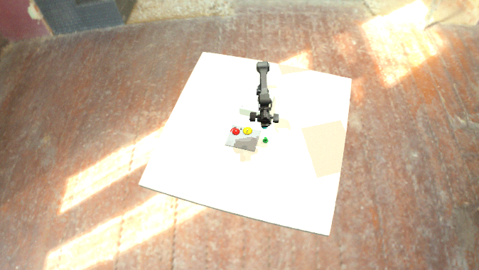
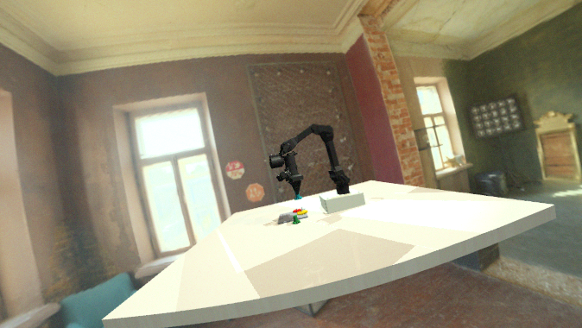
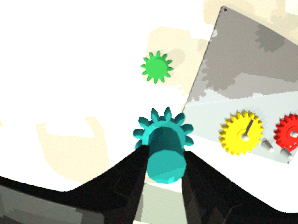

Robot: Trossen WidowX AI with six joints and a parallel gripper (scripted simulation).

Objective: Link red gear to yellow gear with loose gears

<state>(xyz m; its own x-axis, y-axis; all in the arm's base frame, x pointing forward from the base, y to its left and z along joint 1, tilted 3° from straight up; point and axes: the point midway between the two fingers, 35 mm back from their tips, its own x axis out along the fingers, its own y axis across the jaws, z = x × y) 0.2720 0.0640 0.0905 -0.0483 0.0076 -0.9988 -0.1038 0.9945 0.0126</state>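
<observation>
Right now my gripper tip is 1 cm short of the red gear, 20 cm to the left of it and 13 cm above it. The rest, counted from my gripper tip: red arrow (1 cm behind, 23 cm to the right, 13 cm below); teal gear (1 cm below); green gear (4 cm ahead, 1 cm to the left, 13 cm below).
</observation>
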